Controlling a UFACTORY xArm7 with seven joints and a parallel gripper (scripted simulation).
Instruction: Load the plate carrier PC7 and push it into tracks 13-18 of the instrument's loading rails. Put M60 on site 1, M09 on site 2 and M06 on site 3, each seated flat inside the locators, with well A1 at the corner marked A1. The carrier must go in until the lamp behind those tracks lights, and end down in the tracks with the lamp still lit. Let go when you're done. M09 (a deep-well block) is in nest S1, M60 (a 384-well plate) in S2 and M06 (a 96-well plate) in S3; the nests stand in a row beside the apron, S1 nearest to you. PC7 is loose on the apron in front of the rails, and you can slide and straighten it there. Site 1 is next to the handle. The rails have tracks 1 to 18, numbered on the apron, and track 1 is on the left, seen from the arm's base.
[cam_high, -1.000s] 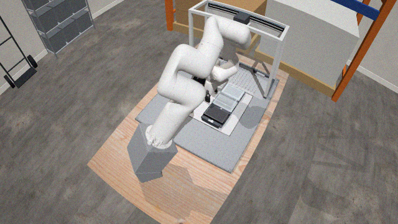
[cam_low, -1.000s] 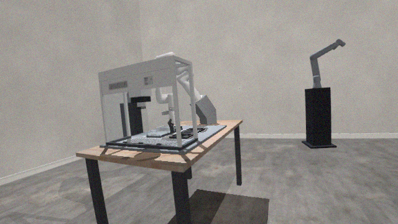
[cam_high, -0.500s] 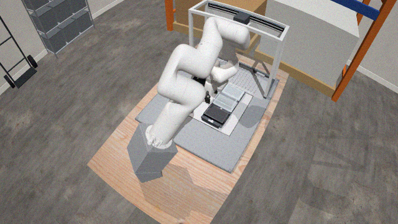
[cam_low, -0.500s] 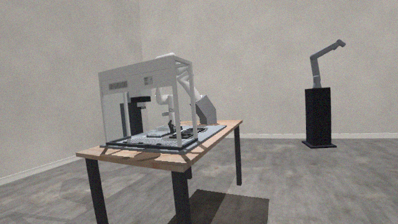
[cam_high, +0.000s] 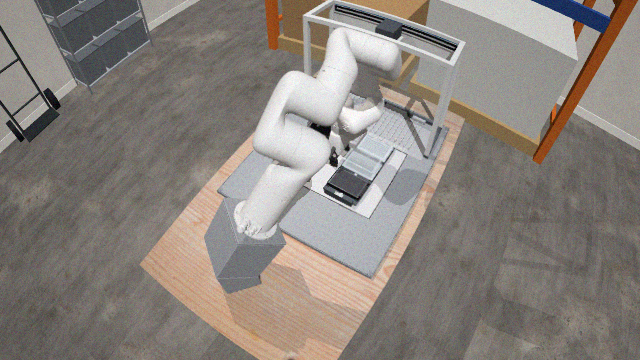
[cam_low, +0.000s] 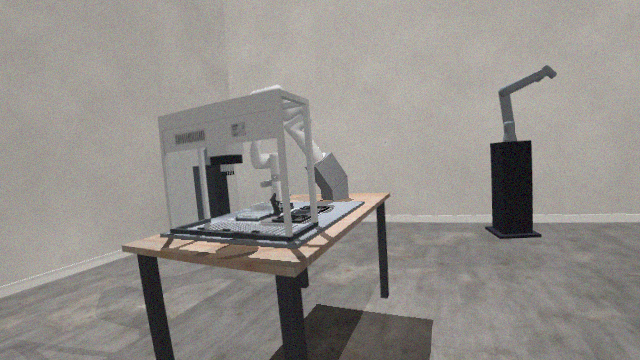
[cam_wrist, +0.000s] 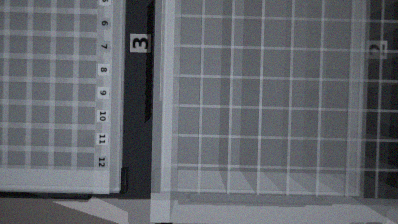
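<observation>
Now: hand 10 mm to the left of the white apron, 10 mm past it and 10 mm above it. The rest, counted from my hand: dark plate carrier PC7: 90 mm to the right, 20 mm behind; 96-well plate M06: 90 mm to the right, 20 mm behind, 20 mm above; deep-well block M09: 120 mm behind, 70 mm to the right.
</observation>
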